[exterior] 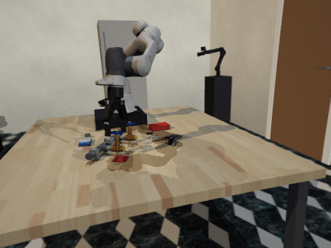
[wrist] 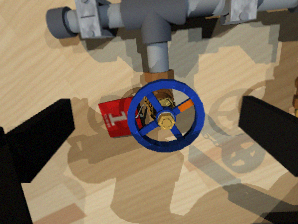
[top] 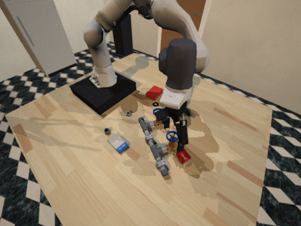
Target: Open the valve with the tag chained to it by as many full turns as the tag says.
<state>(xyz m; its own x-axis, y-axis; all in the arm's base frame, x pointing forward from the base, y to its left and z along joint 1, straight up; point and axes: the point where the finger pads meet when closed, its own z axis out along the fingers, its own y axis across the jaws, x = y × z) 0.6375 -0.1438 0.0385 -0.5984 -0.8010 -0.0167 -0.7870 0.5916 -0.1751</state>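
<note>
Now: hand 110 mm above the red tag and 70 mm short of it. Also, from my hand: red block 320 mm behind, 310 mm to the left, 90 mm below; then grey tool 320 mm to the left, 100 mm below, 70 mm behind; then blue card 240 mm behind, 150 mm to the right, 100 mm below.
</note>
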